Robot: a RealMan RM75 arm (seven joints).
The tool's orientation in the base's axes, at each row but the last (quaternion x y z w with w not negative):
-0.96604 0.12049 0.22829 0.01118
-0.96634 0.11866 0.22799 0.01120
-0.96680 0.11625 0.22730 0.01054
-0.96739 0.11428 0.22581 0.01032
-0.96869 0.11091 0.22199 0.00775
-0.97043 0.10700 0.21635 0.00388
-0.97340 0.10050 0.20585 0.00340
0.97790 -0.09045 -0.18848 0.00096
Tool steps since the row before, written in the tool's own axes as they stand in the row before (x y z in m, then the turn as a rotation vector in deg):
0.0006 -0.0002 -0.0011 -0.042 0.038 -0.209
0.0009 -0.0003 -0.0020 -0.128 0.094 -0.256
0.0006 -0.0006 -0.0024 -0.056 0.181 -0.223
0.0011 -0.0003 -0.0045 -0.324 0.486 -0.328
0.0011 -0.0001 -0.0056 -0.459 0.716 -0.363
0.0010 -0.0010 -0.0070 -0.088 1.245 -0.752
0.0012 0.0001 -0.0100 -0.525 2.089 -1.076
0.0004 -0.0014 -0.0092 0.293 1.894 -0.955
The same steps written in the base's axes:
0.0010 0.0000 0.0007 0.046 -0.043 0.207
0.0017 -0.0001 0.0014 -0.021 -0.082 0.289
0.0017 0.0003 0.0019 0.007 -0.180 0.231
0.0030 -0.0003 0.0035 -0.250 -0.427 0.452
0.0034 -0.0005 0.0046 -0.403 -0.625 0.550
0.0040 0.0004 0.0059 -0.023 -1.239 0.767
0.0051 -0.0008 0.0087 -0.451 -1.996 1.268
0.0040 0.0010 0.0083 0.285 -1.946 0.847

